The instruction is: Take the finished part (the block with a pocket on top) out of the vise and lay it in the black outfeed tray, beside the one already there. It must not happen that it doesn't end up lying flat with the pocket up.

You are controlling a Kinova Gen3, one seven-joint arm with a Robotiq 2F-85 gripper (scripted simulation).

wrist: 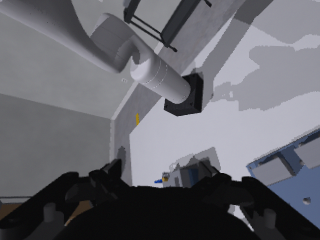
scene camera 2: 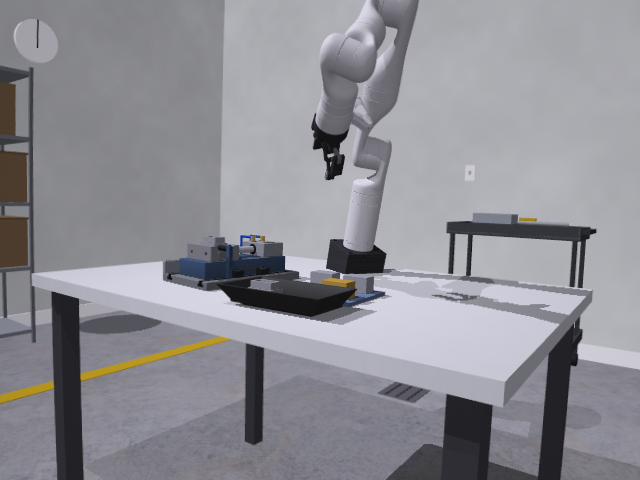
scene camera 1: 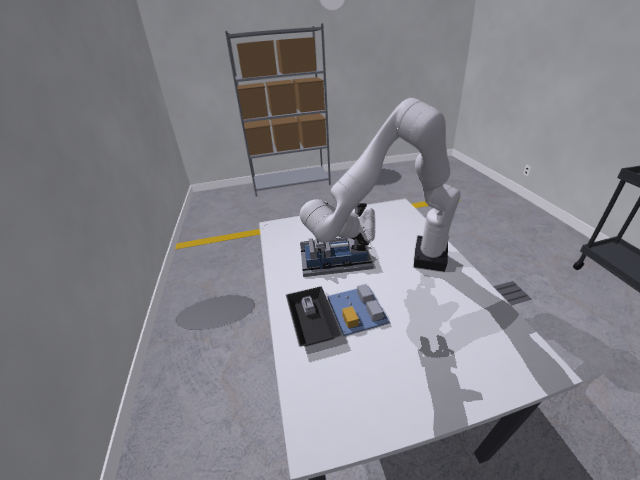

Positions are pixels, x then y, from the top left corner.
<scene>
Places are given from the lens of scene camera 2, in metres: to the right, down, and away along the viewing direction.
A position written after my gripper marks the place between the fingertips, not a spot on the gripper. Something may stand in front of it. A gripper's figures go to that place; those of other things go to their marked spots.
my gripper (scene camera 2: pixel 322 163): 0.01, -0.18, 1.18
blue vise (scene camera 2: pixel 195 268): -0.30, 0.07, 1.18
</scene>
